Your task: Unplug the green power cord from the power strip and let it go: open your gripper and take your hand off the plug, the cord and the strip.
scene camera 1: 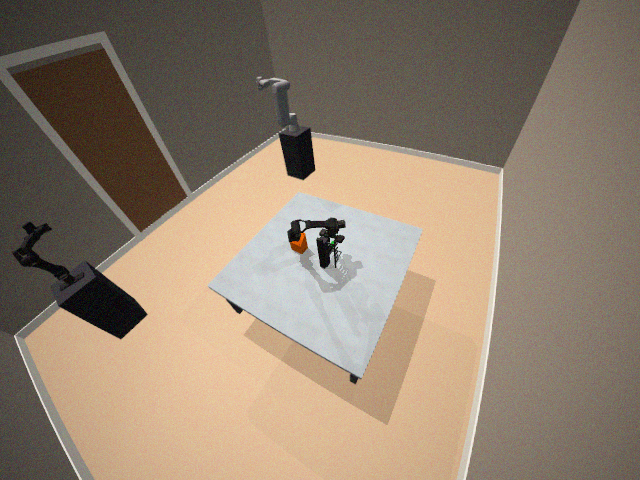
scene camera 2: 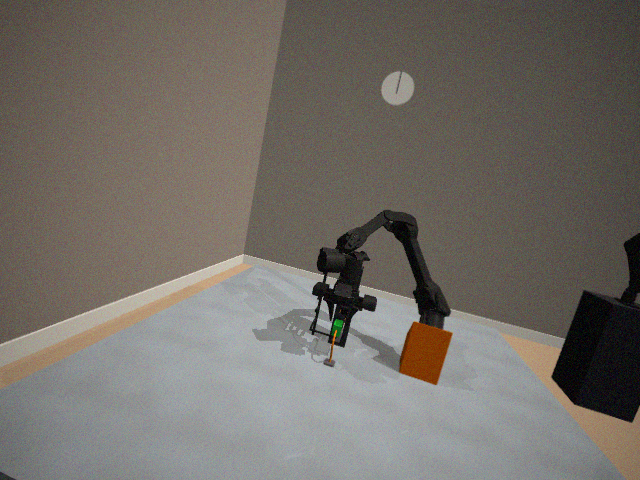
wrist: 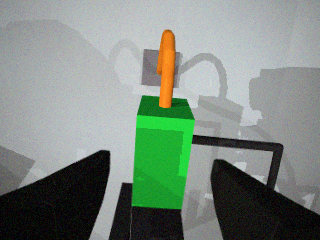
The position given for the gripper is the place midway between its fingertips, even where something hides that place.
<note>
In view: the gripper (scene camera 2: 338, 322) and a grey block (wrist: 150, 77).
The gripper shows as well in the wrist view (wrist: 161, 164).
</note>
